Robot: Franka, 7 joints.
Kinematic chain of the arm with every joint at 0, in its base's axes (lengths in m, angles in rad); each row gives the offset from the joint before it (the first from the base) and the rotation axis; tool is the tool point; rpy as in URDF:
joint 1: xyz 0 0 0.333 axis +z
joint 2: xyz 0 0 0 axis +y
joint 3: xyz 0 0 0.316 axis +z
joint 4: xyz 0.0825 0 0 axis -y
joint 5: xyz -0.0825 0 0.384 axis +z
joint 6: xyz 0 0 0 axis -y
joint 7: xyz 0.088 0 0 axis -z
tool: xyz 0 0 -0.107 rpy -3.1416 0 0
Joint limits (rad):
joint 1: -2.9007..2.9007
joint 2: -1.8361..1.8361
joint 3: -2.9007..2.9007
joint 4: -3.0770..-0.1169
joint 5: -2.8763..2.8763
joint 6: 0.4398..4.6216
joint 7: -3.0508..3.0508
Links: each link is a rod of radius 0.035 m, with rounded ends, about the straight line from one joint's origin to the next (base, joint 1, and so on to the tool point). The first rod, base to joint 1, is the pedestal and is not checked.
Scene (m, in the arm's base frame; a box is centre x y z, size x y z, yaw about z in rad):
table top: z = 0
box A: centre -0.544 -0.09 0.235 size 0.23 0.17 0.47 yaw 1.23
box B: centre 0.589 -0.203 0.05 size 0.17 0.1 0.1 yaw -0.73
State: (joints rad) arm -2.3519 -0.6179 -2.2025 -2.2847 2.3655 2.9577 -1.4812
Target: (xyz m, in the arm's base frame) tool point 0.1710 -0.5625 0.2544
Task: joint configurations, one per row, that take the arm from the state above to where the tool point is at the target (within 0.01 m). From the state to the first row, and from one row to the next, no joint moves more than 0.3 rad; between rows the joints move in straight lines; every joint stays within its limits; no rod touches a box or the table.
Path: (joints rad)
1: -2.1980 -0.5541 -1.9142 -2.1934 2.3643 2.9179 -1.4812
2: -2.0442 -0.4903 -1.6259 -2.1021 2.3631 2.8781 -1.4812
3: -1.8903 -0.4266 -1.3376 -2.0108 2.3619 2.8382 -1.4812
4: -1.7365 -0.3628 -1.0493 -1.9194 2.3607 2.7984 -1.4812
5: -1.5018 -0.1701 -0.9051 -1.9549 2.3666 2.7346 -1.4812
6: -1.2671 0.0225 -0.7608 -1.9904 2.3725 2.6708 -1.4812
7: -1.0325 0.2152 -0.6166 -2.0258 2.3784 2.6071 -1.4812
8: -0.7978 0.4078 -0.4724 -2.0613 2.3843 2.5433 -1.4812

